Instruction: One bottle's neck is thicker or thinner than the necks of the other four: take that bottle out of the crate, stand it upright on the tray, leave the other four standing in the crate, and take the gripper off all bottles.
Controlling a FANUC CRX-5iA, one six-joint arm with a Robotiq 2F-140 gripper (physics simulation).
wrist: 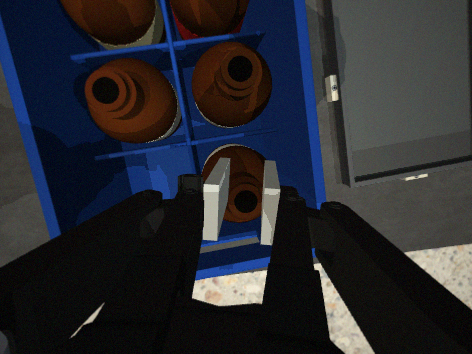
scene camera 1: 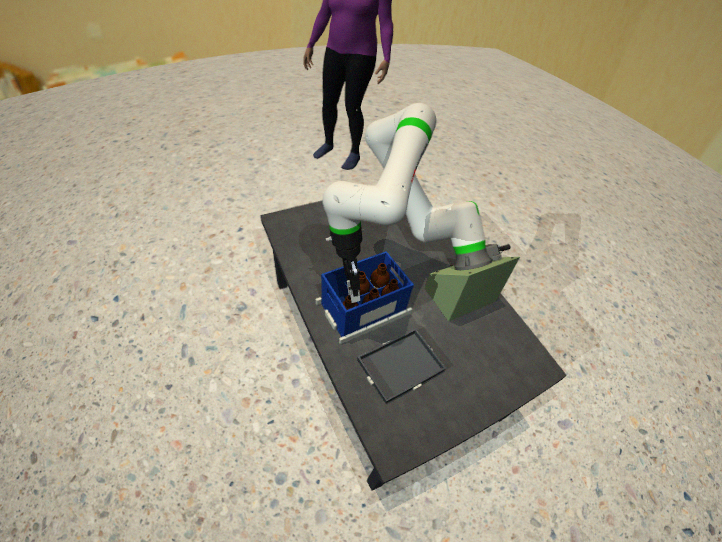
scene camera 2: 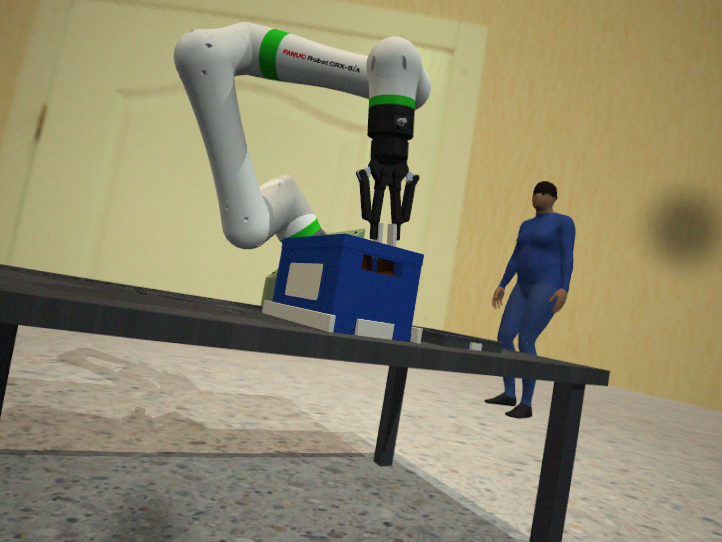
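Seen in the pictures: gripper, fingertip midpoint: (wrist: 246,179) (scene camera 1: 354,298); arm's base, link origin: (scene camera 1: 473,265).
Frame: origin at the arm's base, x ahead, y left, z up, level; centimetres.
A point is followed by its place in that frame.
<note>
The blue crate (scene camera 1: 373,317) @(x 42.1, y 5.9, z -11.4 cm) (scene camera 2: 373,297) @(x 55.8, y -1.6, z -11.1 cm) (wrist: 312,165) @(x 47.3, y 6.4, z -0.9 cm) holds brown bottles. My gripper (scene camera 1: 354,288) @(x 48.7, y 2.1, z -2.7 cm) (scene camera 2: 386,235) (wrist: 246,179) @(x 48.7, y 2.1, z -2.7 cm) points down into its end compartment on the tray side. Its pale pads are shut on the neck of the end bottle (wrist: 245,172) @(x 48.5, y 2.4, z -5.0 cm), which stands in the crate. The other bottles are a nearby one (wrist: 230,110) @(x 43.5, y 1.0, z -6.3 cm), one across the divider (wrist: 155,100) @(x 43.1, y -5.1, z -6.3 cm), and two (wrist: 115,17) @(x 36.9, y -8.4, z -6.9 cm) (wrist: 210,15) @(x 36.0, y -1.0, z -7.1 cm) cut off by the wrist view's top edge. Neck differences are unclear. The grey tray (scene camera 1: 402,367) @(x 36.8, y 25.0, z -17.9 cm) (wrist: 415,75) @(x 36.6, y 25.5, z -17.9 cm) holds no bottle.
White strips (scene camera 1: 376,325) @(x 40.7, y 6.8, z -15.8 cm) (scene camera 2: 297,316) @(x 47.2, y -13.1, z -17.1 cm) edge the crate's foot. Thin blue dividers (wrist: 180,100) @(x 42.7, y -3.4, z -9.0 cm) separate the compartments. The green base block (scene camera 1: 472,291) @(x 5.4, y 10.1, z -2.3 cm) stands on the dark table (scene camera 1: 454,420) @(x 26.7, y 49.0, z -18.4 cm). A person (scene camera 1: 349,64) stands beyond the table.
</note>
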